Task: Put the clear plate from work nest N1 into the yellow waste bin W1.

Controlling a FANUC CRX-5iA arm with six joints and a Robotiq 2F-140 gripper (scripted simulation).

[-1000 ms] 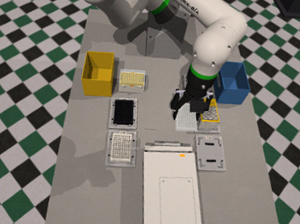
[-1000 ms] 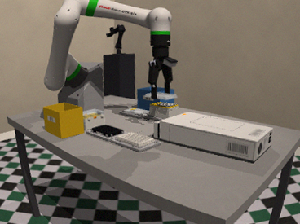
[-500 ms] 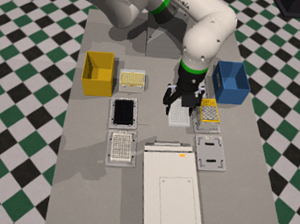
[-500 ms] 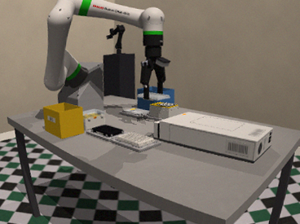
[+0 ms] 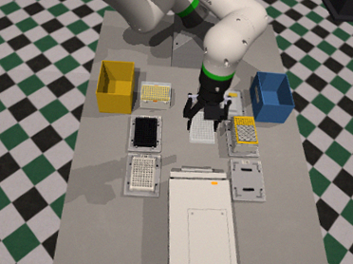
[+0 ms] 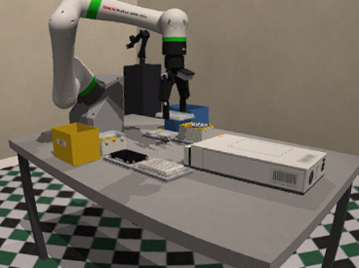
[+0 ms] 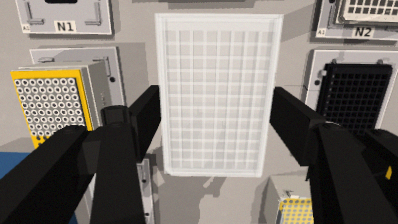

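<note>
My gripper is now 260 mm past the yellow waste bin, 300 mm to the left of it and 130 mm above it. The rest, counted from my hand: black plate 70 mm behind, 190 mm to the right, 150 mm below; then clear plate 20 mm below; then yellow tip box 40 mm behind, 180 mm to the left, 110 mm below.
</note>
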